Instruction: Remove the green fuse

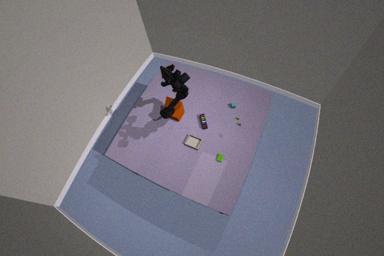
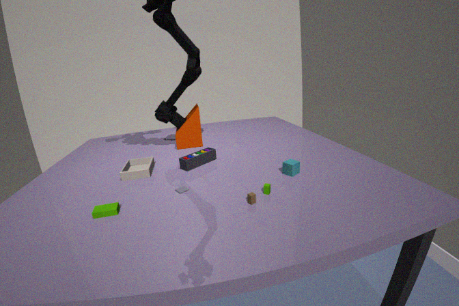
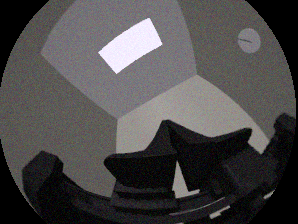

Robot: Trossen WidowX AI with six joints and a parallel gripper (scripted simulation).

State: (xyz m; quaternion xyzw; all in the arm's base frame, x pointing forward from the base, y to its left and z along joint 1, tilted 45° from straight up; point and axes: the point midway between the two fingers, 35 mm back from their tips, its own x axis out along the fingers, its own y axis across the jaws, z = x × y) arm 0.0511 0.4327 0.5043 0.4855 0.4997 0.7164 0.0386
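Right now the green fuse is 76 cm below my gripper tip, 19 cm ahead of it and 14 cm to the left of it. Round my gripper tip: grey flat tile: 78 cm below, 40 cm ahead, 9 cm to the left; then tray: 78 cm below, 22 cm ahead, 9 cm to the right; then green bar: 78 cm below, 50 cm ahead, 11 cm to the right.
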